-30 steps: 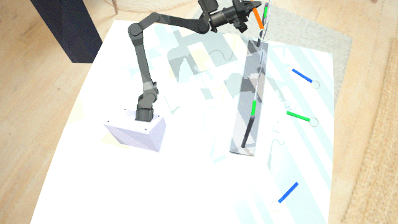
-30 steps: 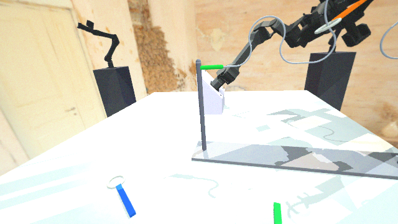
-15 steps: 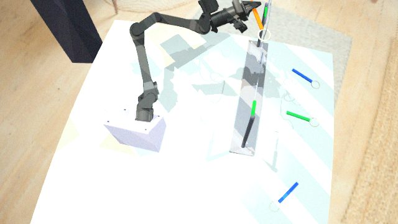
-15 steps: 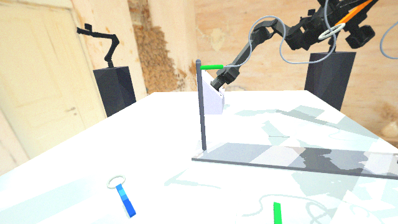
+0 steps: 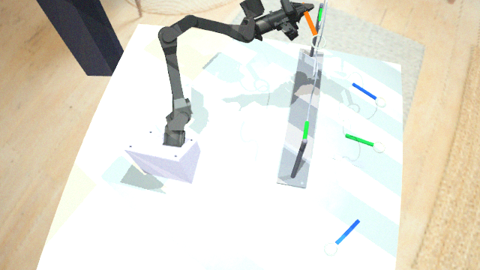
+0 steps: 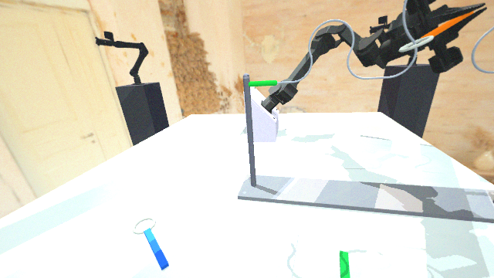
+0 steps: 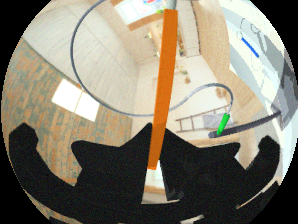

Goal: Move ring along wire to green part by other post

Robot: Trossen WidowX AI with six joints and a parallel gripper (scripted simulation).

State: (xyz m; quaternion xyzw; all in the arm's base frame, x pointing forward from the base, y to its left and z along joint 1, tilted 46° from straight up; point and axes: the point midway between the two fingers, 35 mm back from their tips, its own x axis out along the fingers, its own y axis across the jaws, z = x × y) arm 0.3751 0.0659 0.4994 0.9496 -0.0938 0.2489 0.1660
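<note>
My gripper tip is 8 cm to the left of the orange-handled ring and 4 cm above it.
</note>
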